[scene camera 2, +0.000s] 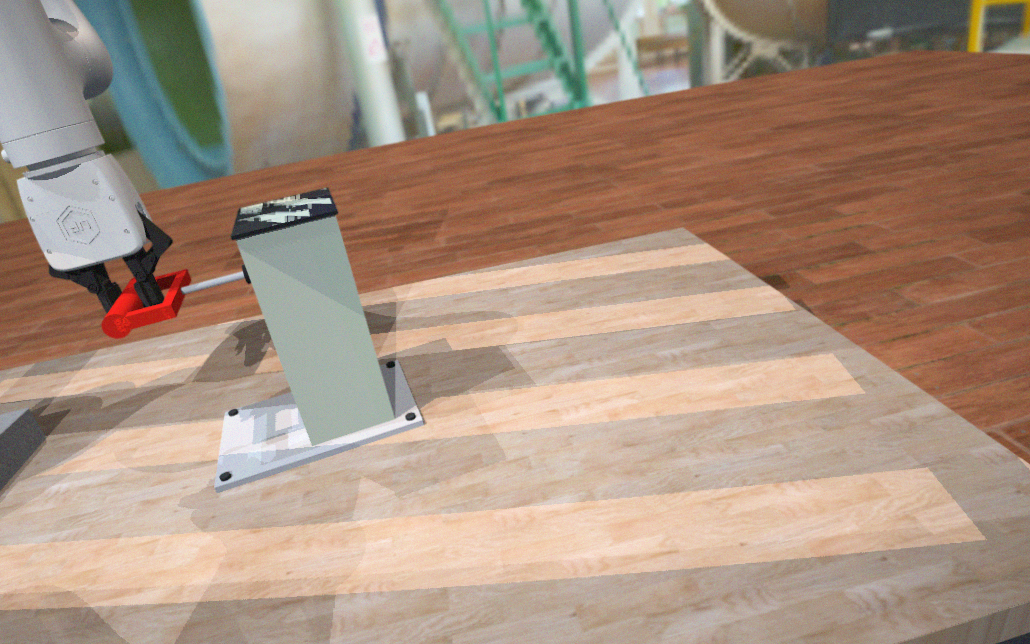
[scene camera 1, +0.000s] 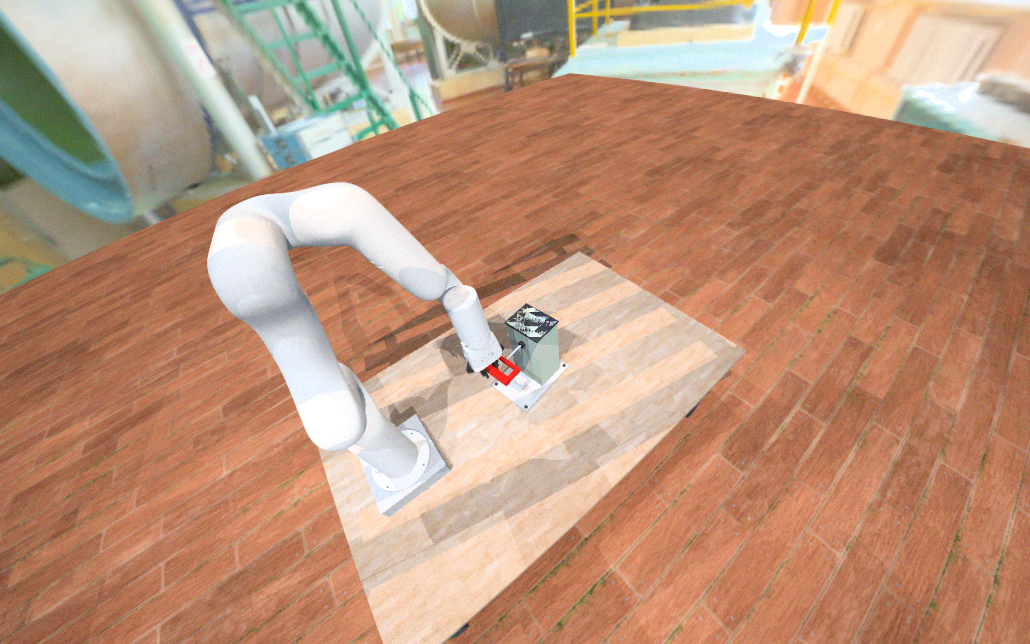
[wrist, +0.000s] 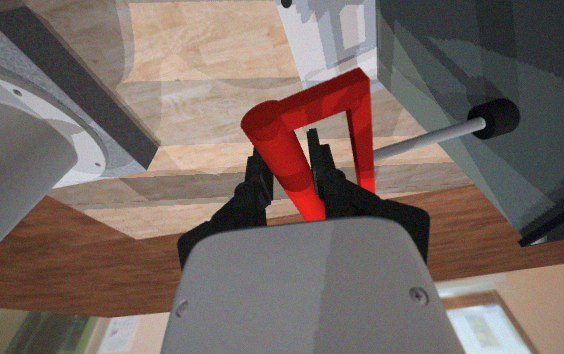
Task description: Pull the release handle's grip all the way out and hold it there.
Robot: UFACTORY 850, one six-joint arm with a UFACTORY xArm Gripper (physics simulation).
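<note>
The release handle's red grip (scene camera 1: pixel 503 372) (scene camera 2: pixel 155 305) (wrist: pixel 287 155) is a rectangular loop with a round bar on its outer side. A grey rod (scene camera 1: pixel 515 352) (scene camera 2: pixel 216 283) (wrist: pixel 430 138) joins the loop to a black collar (wrist: pixel 495 119) on the side of the grey-green post (scene camera 1: pixel 540 356) (scene camera 2: pixel 319 326) (wrist: pixel 445 100). A length of rod shows between loop and post. My gripper (scene camera 2: pixel 133 302) (wrist: pixel 288 147) is shut on the round bar, with one finger inside the loop and the other outside it. In scene camera 1 its fingers are mostly hidden.
The post stands on a white base plate (scene camera 1: pixel 527 402) (scene camera 2: pixel 227 467) with black bolts and has a black patterned top (scene camera 1: pixel 531 321) (scene camera 2: pixel 284 212). The arm's own base (scene camera 1: pixel 436 463) (wrist: pixel 90 85) stands on the same wooden table (scene camera 1: pixel 622 455) (scene camera 2: pixel 607 531), to the left of the post.
</note>
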